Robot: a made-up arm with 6 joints.
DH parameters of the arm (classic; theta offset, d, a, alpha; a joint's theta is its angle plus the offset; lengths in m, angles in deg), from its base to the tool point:
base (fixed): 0 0.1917 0 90
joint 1: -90 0.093 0.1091 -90
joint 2: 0 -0.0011 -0.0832 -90
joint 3: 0 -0.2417 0.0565 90
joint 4: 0 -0.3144 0.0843 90
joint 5: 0 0.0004 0.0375 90
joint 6: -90 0.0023 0.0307 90
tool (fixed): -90 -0.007 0 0
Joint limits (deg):
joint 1: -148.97..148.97
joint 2: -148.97..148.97
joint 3: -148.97..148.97
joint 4: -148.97..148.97
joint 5: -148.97..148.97
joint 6: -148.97..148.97
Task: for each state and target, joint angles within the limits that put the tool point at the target. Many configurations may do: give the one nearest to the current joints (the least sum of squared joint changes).
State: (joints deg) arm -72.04 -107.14 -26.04 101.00 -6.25 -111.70
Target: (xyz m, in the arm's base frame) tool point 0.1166 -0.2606 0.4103
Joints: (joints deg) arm -115.00 -77.34 -26.21 75.12 -11.59 -118.61
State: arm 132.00 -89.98 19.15 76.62 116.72 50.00
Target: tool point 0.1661 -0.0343 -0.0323
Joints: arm 144.67 -83.56 12.08 73.13 121.69 49.75
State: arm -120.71 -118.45 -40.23 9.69 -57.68 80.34
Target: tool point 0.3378 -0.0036 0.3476
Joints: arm -125.03 -141.77 -14.66 -3.88 -61.59 83.80
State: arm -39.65 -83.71 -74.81 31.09 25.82 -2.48
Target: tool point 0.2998 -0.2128 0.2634
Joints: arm -9.09 -93.35 -111.14 -3.35 14.70 5.31
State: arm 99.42 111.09 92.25 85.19 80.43 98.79
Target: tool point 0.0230 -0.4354 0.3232
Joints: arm 118.90 63.49 124.92 99.27 68.26 94.25
